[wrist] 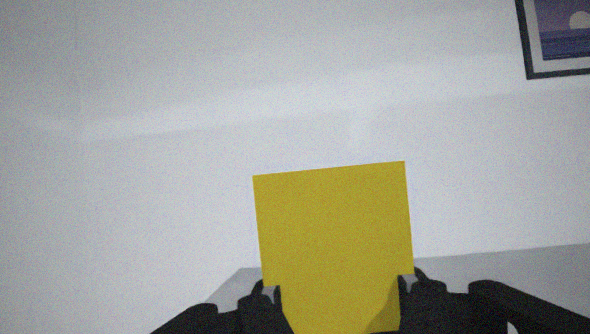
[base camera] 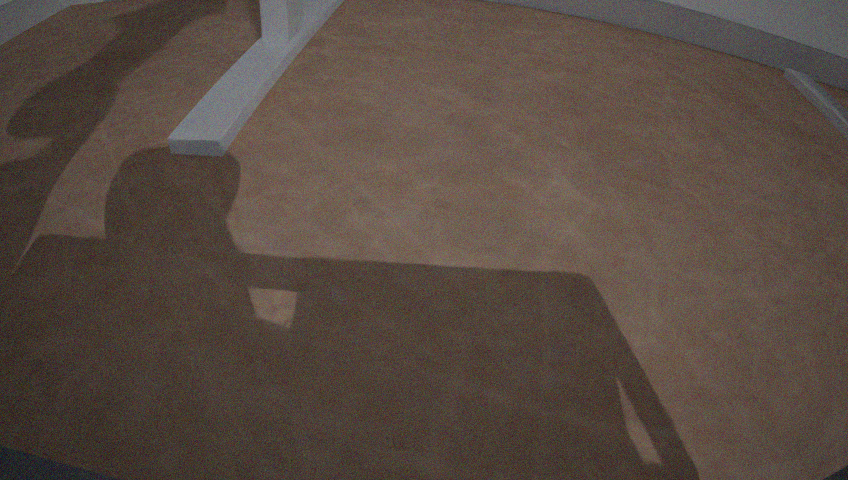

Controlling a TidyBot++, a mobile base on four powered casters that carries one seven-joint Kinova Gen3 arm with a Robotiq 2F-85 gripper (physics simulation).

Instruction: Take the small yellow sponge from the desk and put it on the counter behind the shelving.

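Places are measured from the arm's base along level axes (x ahead, y right, z down), in metres.
Pixels of known places: gripper, fingertip midpoint: (wrist: 337,282).
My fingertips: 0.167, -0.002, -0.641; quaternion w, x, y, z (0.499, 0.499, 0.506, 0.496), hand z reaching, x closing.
Behind a point stands the place of what it marks, as x, y, z.
The yellow sponge (wrist: 332,225) {0.138, -0.003, -0.675} is held between the two black fingers in the lower middle of the wrist view. My gripper (wrist: 337,282) {0.167, -0.002, -0.641} is shut on it, one finger at each side. The sponge's flat face fills the space between the fingertips and reaches up past them. A grey flat surface (wrist: 505,272) {1.013, 0.543, -0.323} shows behind the sponge and fingers at the bottom; I cannot tell whether it is the desk or the counter. The shelving cannot be made out in either view.
A white wall (wrist: 150,200) {1.371, -0.763, -0.630} stands behind the sponge, with a framed picture (wrist: 562,45) {1.232, 0.981, -1.086} at the upper right. In the base view a pale foot bar with an upright post (base camera: 223,104) stands on the brown floor (base camera: 446,148) {0.613, 0.029, 0.397} at the upper left. Another pale bar (base camera: 818,98) lies at the right edge.
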